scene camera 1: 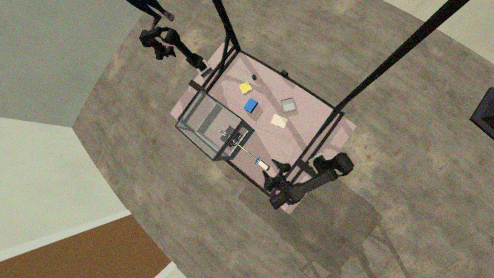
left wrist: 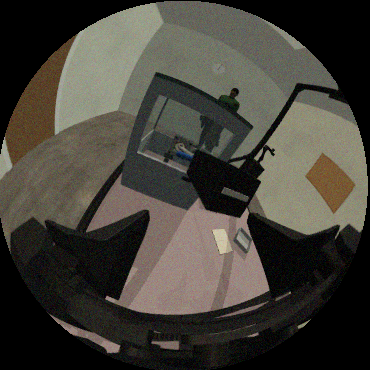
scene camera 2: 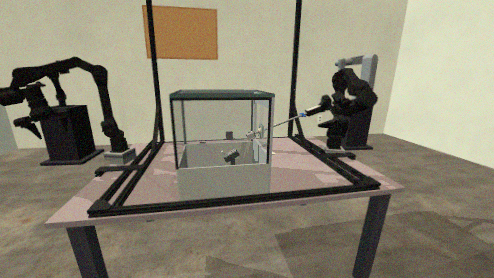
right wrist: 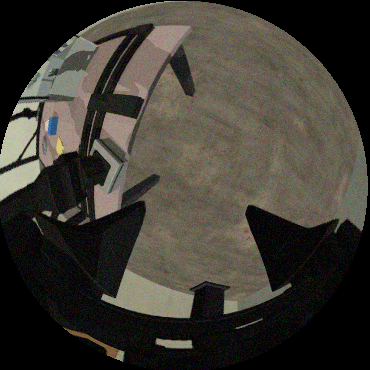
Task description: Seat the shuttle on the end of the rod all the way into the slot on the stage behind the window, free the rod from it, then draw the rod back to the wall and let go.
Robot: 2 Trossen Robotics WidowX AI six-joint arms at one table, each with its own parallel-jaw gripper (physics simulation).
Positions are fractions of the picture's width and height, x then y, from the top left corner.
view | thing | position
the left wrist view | my left gripper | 0.54, 0.59
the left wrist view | grey rod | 0.60, 0.51
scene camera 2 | my left gripper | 0.63, 0.43
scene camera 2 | my right gripper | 0.11, 0.49
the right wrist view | my right gripper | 0.54, 0.56
